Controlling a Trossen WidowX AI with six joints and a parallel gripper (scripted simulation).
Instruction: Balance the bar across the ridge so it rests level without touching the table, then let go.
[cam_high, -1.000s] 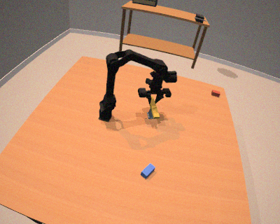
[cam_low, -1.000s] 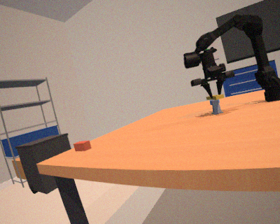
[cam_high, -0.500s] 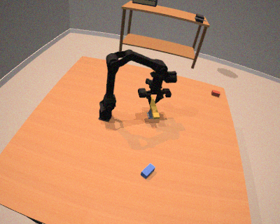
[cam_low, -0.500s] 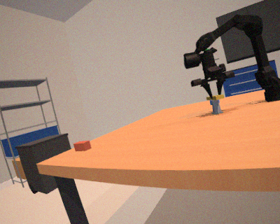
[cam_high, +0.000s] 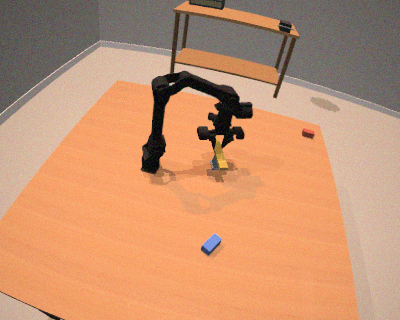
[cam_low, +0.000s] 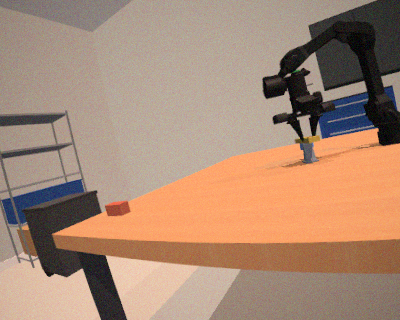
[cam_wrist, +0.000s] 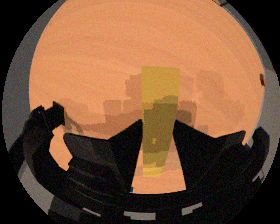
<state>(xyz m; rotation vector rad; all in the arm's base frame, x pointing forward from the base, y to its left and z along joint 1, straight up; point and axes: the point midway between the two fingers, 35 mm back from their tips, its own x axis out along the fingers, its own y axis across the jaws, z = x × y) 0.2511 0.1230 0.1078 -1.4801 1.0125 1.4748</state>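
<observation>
Right now my gripper tip is 3 cm to the left of the yellow bar and 1 cm short of it. Round my gripper tip: small red block: 49 cm ahead, 38 cm to the left, 6 cm below; blue block: 41 cm to the right, 6 cm below, 5 cm ahead.
</observation>
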